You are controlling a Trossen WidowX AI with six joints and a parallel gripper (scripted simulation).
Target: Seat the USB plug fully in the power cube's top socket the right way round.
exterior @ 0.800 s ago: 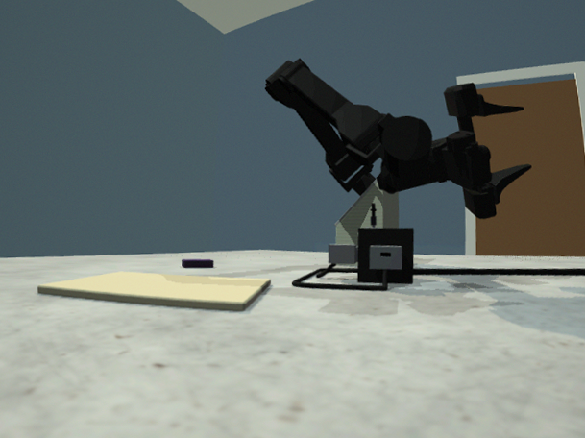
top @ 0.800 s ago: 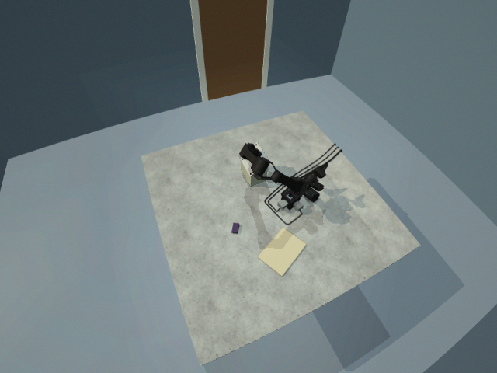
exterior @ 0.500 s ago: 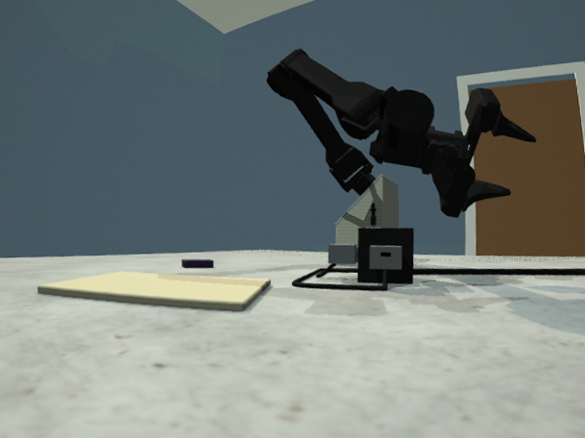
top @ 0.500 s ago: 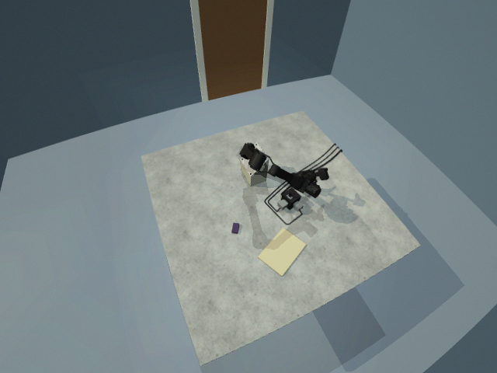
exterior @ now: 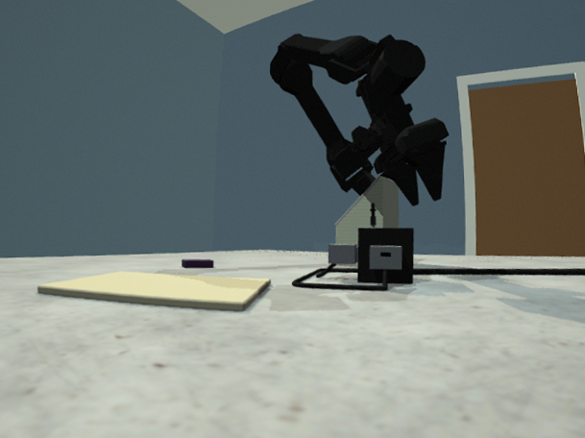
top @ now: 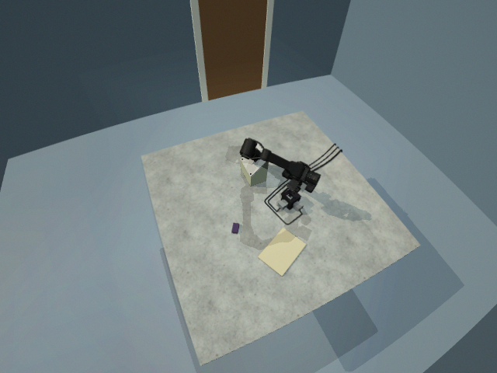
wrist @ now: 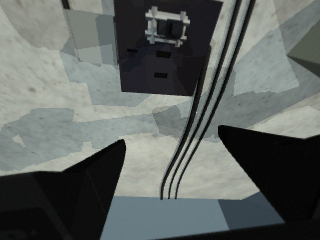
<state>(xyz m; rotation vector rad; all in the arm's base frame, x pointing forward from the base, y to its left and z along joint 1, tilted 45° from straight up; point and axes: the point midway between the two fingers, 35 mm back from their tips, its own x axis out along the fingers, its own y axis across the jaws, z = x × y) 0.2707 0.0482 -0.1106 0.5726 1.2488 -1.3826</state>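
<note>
Right now the USB plug is 8 cm to the right of my gripper tip, 2 cm below it and 2 cm ahead of it. The rest, counted from my gripper tip: purple block 41 cm to the right, 11 cm below, 2 cm ahead; cream flat pad 26 cm to the right, 25 cm ahead, 11 cm below.
</note>
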